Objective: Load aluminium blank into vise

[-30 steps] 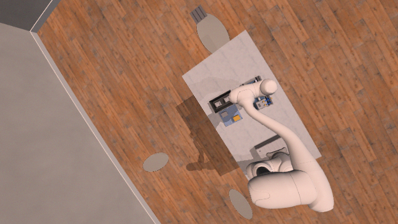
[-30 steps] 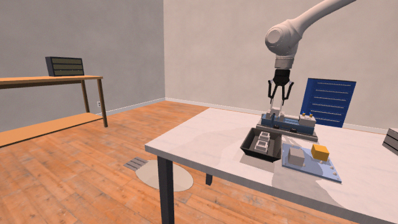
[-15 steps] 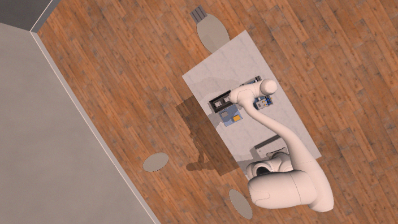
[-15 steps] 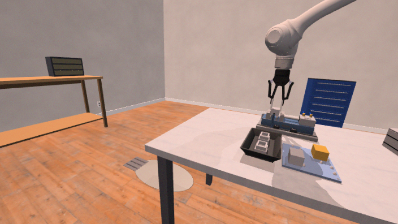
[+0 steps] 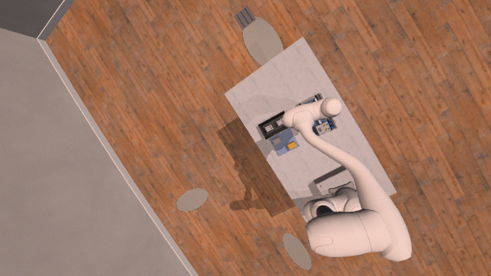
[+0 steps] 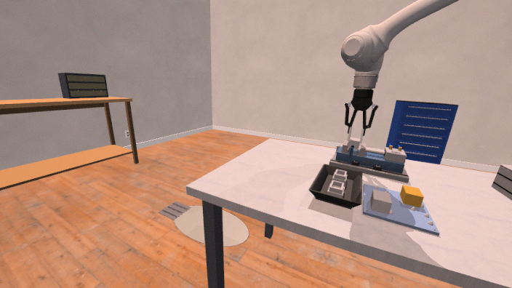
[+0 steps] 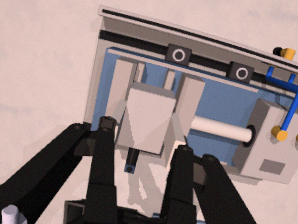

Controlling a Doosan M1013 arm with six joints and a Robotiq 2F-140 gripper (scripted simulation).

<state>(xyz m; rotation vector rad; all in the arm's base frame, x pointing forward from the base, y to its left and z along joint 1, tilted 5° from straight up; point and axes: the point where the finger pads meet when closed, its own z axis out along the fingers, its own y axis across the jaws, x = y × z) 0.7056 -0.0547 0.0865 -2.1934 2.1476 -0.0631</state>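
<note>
Now: hand 5 cm to the right of the dark work stop rod and 5 cm above it. The rest, counted from my hand: moving jaw 6 cm below, 4 cm behind; then fixed jaw 6 cm below, 3 cm ahead; then piston rod 9 cm behind, 6 cm below.
</note>
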